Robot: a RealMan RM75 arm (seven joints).
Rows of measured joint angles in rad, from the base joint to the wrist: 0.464 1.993 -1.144 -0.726 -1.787 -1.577 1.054; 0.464 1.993 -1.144 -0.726 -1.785 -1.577 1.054; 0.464 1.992 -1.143 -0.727 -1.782 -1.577 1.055; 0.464 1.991 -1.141 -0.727 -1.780 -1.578 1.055; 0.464 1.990 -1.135 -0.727 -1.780 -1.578 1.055; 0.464 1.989 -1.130 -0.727 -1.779 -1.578 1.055; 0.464 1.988 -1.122 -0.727 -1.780 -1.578 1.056; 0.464 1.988 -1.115 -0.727 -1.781 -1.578 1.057; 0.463 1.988 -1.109 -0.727 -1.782 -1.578 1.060; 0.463 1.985 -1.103 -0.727 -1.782 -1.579 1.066; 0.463 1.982 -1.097 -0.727 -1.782 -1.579 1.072; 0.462 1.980 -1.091 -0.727 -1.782 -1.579 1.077; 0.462 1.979 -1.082 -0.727 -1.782 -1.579 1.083; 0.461 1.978 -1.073 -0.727 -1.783 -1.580 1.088; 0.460 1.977 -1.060 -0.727 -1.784 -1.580 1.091; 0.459 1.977 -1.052 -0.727 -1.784 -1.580 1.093; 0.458 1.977 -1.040 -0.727 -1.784 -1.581 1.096; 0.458 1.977 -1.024 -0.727 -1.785 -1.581 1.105; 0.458 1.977 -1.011 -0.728 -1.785 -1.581 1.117; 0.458 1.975 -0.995 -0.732 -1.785 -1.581 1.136; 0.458 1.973 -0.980 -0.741 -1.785 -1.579 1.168; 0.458 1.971 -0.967 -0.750 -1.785 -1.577 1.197; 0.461 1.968 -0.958 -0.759 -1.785 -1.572 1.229
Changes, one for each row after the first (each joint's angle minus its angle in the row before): 0.000 0.000 0.000 0.000 0.002 0.000 0.000; 0.000 -0.001 0.001 -0.001 0.003 0.000 0.001; 0.000 -0.001 0.002 0.000 0.002 -0.001 0.000; 0.000 -0.001 0.006 0.000 0.000 0.000 0.000; 0.000 -0.001 0.005 0.000 0.001 0.000 0.000; 0.000 -0.001 0.008 0.000 -0.001 0.000 0.001; 0.000 0.000 0.007 0.000 -0.001 0.000 0.001; -0.001 0.000 0.006 0.000 -0.001 0.000 0.003; 0.000 -0.003 0.006 0.000 0.000 -0.001 0.006; 0.000 -0.003 0.006 0.000 0.000 0.000 0.006; -0.001 -0.002 0.006 0.000 0.000 0.000 0.005; 0.000 -0.001 0.009 0.000 0.000 0.000 0.006; -0.001 -0.001 0.009 0.000 -0.001 -0.001 0.005; -0.001 -0.001 0.013 0.000 -0.001 0.000 0.003; -0.001 0.000 0.008 0.000 0.000 0.000 0.002; -0.001 0.000 0.012 0.000 0.000 -0.001 0.003; 0.000 0.000 0.016 0.000 -0.001 0.000 0.009; 0.000 0.000 0.013 -0.001 0.000 0.000 0.012; 0.000 -0.002 0.016 -0.004 0.000 0.000 0.019; 0.000 -0.002 0.015 -0.009 0.000 0.002 0.032; 0.000 -0.002 0.013 -0.009 0.000 0.002 0.029; 0.003 -0.003 0.009 -0.009 0.000 0.005 0.032
